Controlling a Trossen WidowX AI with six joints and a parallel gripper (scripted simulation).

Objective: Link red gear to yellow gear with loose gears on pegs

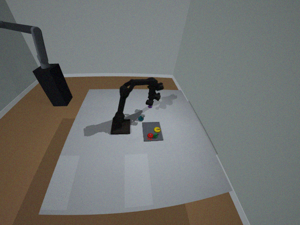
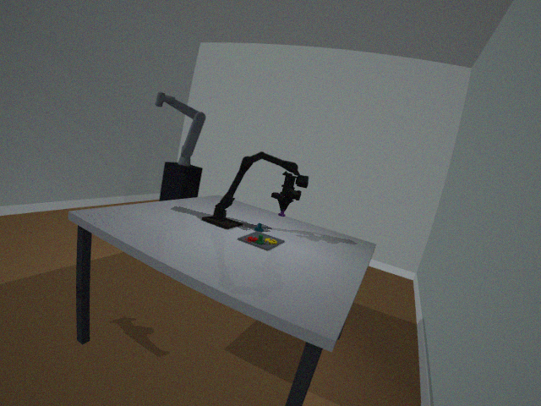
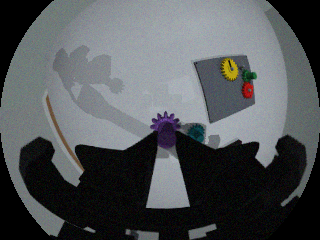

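My gripper tip is 280 mm to the left of the green gear, 110 mm above it and 30 mm short of it. From my gripper tip the other things lie so: yellow gear (210 mm to the right, 120 mm below, 60 mm ahead); purple gear (10 mm below); teal gear (120 mm below, 90 mm behind, 70 mm to the right).
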